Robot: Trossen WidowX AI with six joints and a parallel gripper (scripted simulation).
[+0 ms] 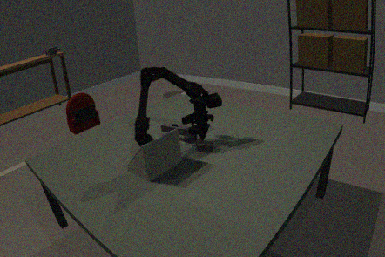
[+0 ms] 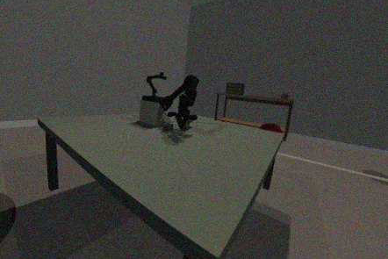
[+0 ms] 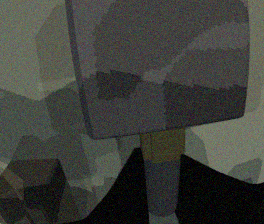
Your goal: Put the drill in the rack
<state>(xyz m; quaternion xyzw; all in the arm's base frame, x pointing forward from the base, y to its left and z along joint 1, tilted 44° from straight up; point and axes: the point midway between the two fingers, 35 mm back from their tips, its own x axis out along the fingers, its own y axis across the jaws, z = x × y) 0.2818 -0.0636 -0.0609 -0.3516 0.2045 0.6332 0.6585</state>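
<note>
Right now my gripper tip is 50 mm to the right of the drill, 40 mm below it and 10 mm past it. The rest, counted from my gripper tip: grey fixture block: 120 mm to the left, 30 mm above, 20 mm behind; rack: 70 mm behind, 50 mm to the right; key: 150 mm to the left, 40 mm above, 30 mm behind.
</note>
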